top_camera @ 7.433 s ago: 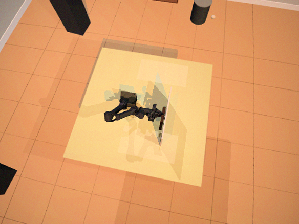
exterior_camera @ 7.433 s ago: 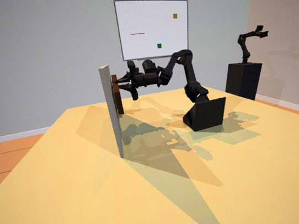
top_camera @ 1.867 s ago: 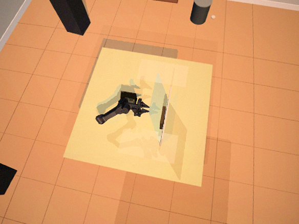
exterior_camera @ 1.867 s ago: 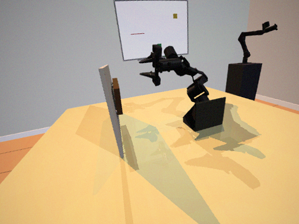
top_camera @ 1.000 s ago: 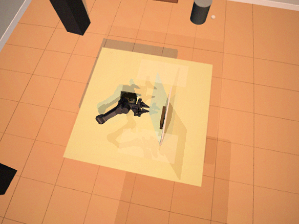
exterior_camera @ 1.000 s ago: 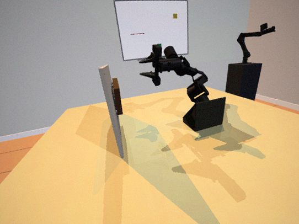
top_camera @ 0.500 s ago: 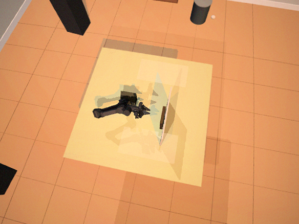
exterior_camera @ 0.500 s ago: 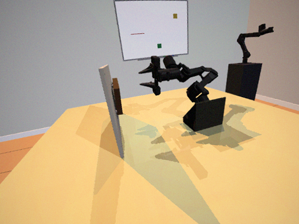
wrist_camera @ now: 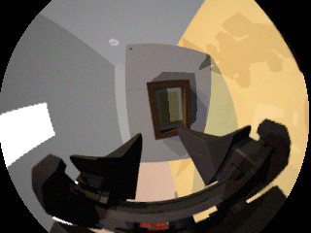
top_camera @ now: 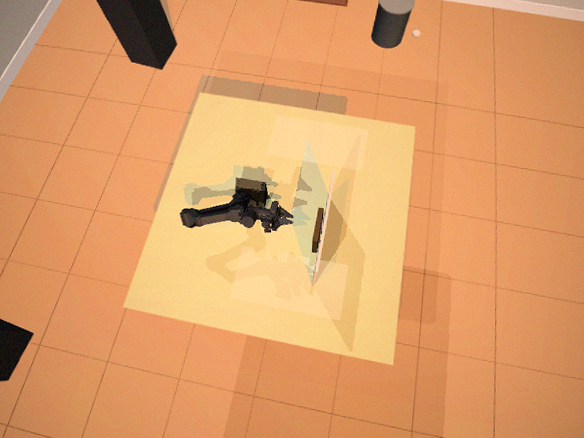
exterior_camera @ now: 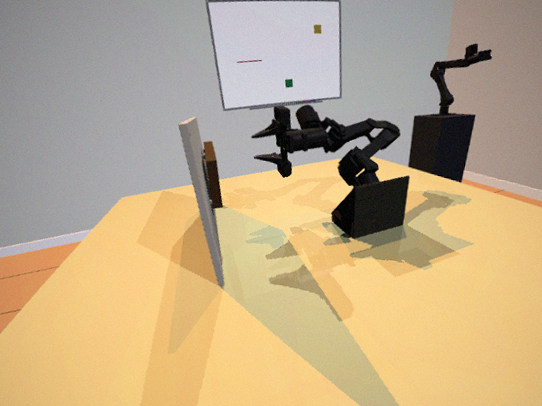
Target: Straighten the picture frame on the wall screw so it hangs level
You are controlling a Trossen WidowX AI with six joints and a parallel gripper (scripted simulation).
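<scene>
Right now the brown picture frame is 13 cm ahead of my gripper tip, 1 cm to the left of it and 5 cm below it. Also, from my gripper tip: upright wall panel 13 cm ahead, 2 cm to the left, 6 cm below.
</scene>
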